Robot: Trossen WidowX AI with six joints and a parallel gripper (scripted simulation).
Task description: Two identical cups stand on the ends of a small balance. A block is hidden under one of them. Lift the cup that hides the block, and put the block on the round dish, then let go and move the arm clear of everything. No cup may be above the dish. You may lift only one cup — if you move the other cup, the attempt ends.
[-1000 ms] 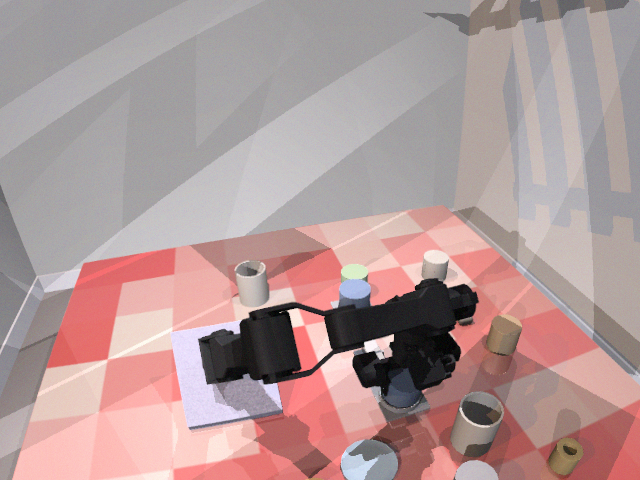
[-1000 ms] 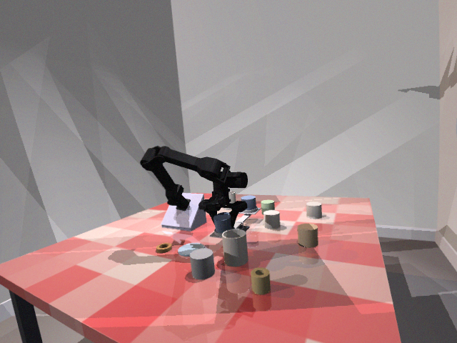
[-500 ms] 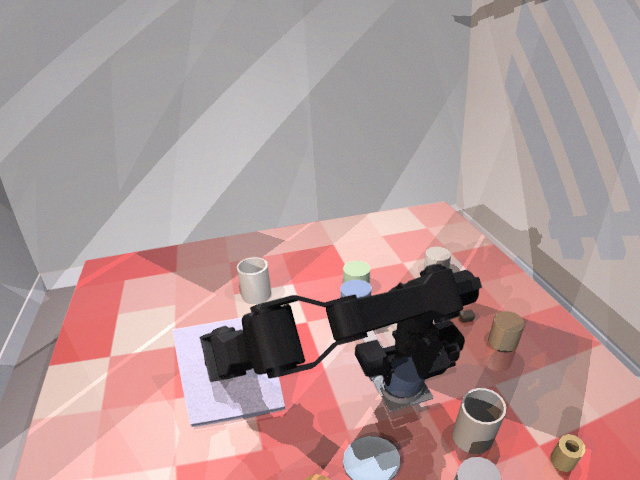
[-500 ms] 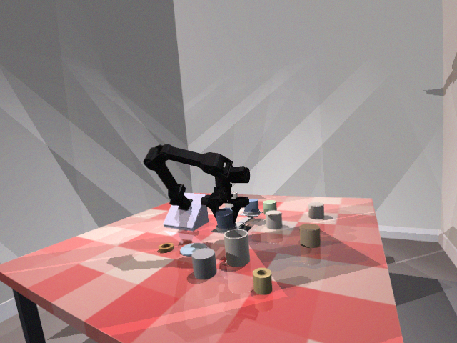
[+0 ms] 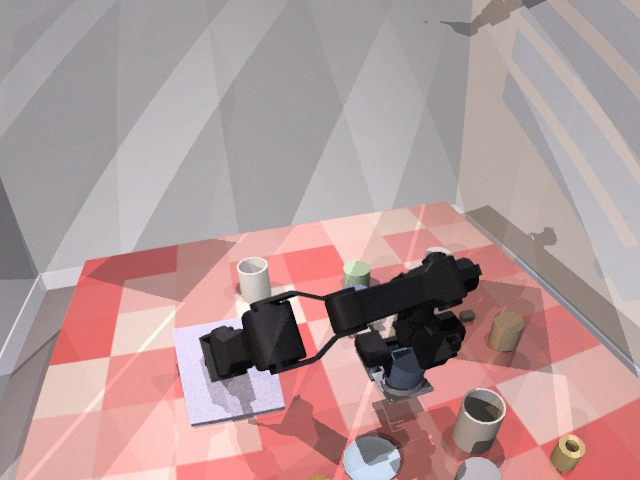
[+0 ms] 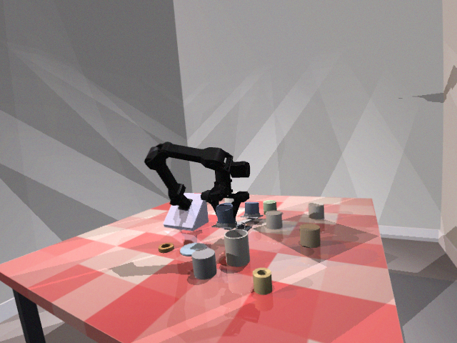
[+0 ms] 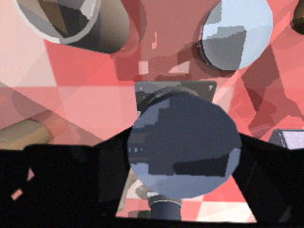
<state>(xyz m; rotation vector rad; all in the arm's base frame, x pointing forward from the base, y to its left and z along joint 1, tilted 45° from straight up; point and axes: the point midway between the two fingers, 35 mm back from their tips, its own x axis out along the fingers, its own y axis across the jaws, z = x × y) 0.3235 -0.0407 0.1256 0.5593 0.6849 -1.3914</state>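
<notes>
Right now my gripper tip is 20 mm above the teal block. Also, from my gripper tip: round dish 110 mm to the right, 100 mm below, 90 mm behind; then balance 130 mm to the left, 70 mm below, 10 mm behind; then blue cup 20 mm to the right, 10 mm above.
</notes>
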